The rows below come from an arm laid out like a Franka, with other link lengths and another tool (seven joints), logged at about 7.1 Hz.
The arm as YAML. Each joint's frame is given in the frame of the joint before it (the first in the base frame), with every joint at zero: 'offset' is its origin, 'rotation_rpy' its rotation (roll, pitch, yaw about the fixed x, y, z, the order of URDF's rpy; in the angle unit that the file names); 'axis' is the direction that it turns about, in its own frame. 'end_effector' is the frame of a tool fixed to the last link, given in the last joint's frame.
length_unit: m
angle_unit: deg
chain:
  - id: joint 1
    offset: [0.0, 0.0, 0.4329]
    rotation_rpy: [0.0, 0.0, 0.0]
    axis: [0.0, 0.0, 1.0]
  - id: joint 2
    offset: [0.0, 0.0, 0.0]
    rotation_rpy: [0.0, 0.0, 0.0]
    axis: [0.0, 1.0, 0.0]
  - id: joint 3
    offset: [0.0, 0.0, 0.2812]
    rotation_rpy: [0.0, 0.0, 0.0]
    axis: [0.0, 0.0, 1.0]
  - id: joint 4
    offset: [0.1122, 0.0, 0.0]
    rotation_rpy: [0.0, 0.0, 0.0]
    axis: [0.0, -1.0, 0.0]
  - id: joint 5
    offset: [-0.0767, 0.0, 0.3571]
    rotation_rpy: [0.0, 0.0, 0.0]
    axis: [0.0, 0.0, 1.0]
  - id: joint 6
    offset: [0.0, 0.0, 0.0]
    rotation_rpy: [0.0, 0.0, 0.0]
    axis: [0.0, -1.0, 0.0]
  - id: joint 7
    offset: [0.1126, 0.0, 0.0]
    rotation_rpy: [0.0, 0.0, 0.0]
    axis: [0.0, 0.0, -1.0]
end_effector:
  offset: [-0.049, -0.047, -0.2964]
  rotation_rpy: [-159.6, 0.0, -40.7]
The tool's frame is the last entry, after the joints.
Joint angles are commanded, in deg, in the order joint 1, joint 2, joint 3, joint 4, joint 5, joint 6, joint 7. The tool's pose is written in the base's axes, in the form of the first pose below.
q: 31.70, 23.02, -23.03, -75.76, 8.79, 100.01, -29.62
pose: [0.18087 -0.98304 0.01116 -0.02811 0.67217 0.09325 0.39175]
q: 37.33, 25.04, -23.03, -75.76, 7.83, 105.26, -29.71
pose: [0.17396 -0.98241 -0.04578 -0.05023 0.68532 0.16044 0.38137]
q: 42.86, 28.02, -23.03, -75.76, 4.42, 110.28, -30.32
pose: [0.14394 -0.98076 -0.11324 -0.06760 0.69377 0.21969 0.36401]
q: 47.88, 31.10, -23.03, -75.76, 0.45, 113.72, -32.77
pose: [0.10492 -0.97284 -0.19392 -0.07053 0.69417 0.27231 0.34408]
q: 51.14, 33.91, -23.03, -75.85, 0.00, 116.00, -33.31
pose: [0.09374 -0.96602 -0.23187 -0.06526 0.68452 0.31268 0.31689]
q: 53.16, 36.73, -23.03, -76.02, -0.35, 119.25, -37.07
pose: [0.08088 -0.95248 -0.28734 -0.06069 0.68545 0.34205 0.29140]
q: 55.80, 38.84, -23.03, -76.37, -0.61, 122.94, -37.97
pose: [0.07738 -0.94004 -0.32499 -0.06865 0.67881 0.37947 0.27297]
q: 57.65, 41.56, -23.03, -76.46, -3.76, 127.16, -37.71
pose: [0.05360 -0.92705 -0.36112 -0.08546 0.68134 0.40369 0.25591]
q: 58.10, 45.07, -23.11, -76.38, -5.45, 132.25, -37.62
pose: [0.04002 -0.91623 -0.38538 -0.10203 0.69030 0.41641 0.22997]
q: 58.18, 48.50, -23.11, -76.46, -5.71, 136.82, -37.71
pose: [0.03601 -0.90848 -0.40136 -0.11076 0.69476 0.42401 0.19879]
